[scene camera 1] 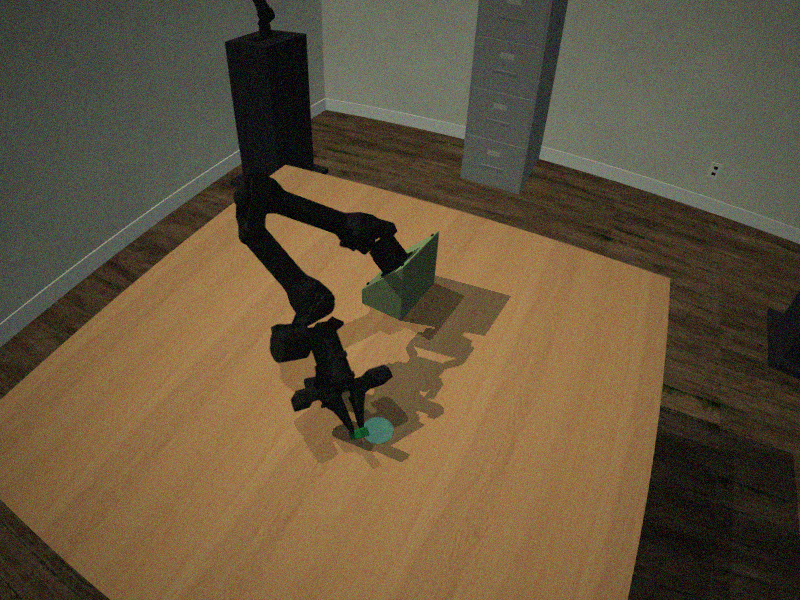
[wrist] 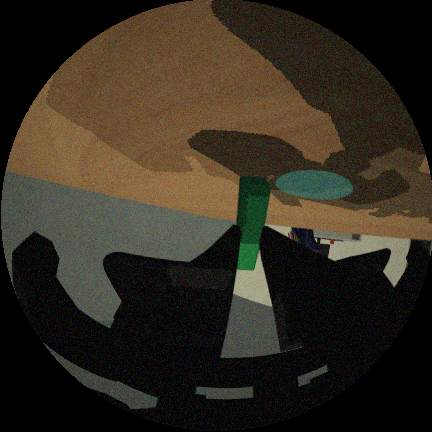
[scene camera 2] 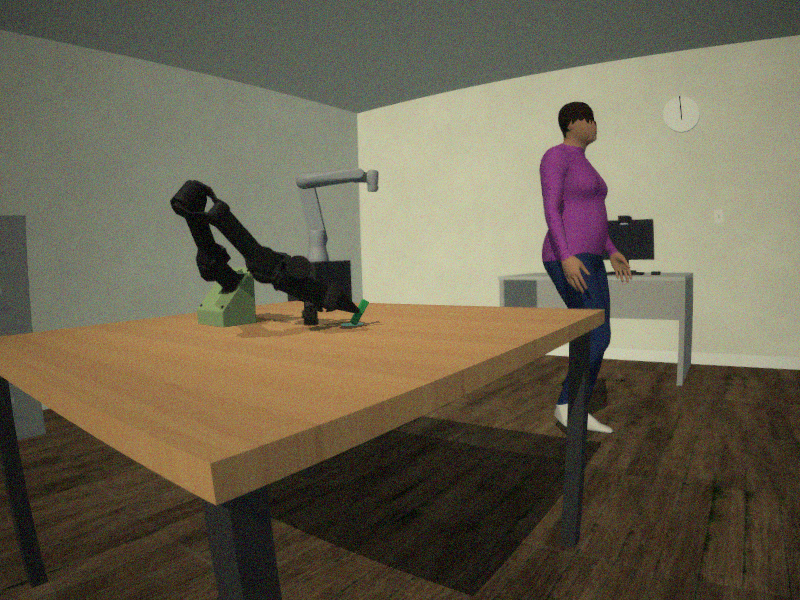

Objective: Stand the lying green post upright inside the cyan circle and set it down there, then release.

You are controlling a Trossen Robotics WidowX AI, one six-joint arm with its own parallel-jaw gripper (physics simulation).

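Places are measured from the arm's base along level axes (x back, y right, z up), in millimetres.
Where they show: gripper, fingertip midpoint: (scene camera 1: 357,431) (wrist: 248,231) (scene camera 2: 358,311); arm's base, origin of the base link: (scene camera 1: 397,264) (scene camera 2: 233,283).
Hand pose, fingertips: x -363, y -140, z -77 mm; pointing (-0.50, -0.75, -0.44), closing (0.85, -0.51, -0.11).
Note:
Each offset is from my fingertips to the centre of the thing. "spot": to the spot under its first point. Level surfaces: height alone.
The green post @(dx -1, dy -2, dz -2 mm) (scene camera 1: 361,433) (scene camera 2: 360,311) (wrist: 253,212) is held between the fingertips and is tilted, its top leaning away from the arm in scene camera 2. Its lower end is close to the table; I cannot tell whether it touches. The cyan circle @(spot: dx +42, dy -19, dz -36 mm) (scene camera 1: 379,430) (scene camera 2: 350,325) (wrist: 315,185) lies flat on the table. In scene camera 1 the post is at the circle's left edge, and in the wrist view it is left of the circle. My gripper (scene camera 1: 357,431) (scene camera 2: 356,311) (wrist: 248,231) is shut on the post, low over the table beside the circle.
The wooden table @(dz -37 mm) (scene camera 1: 516,413) (scene camera 2: 323,381) carries the arm's green wedge-shaped base (scene camera 1: 413,279) (scene camera 2: 227,308). Arm shadows fall around the circle. A grey cabinet (scene camera 1: 500,96) stands behind the table. A person in purple (scene camera 2: 575,200) stands beyond the table, by a desk (scene camera 2: 659,297).

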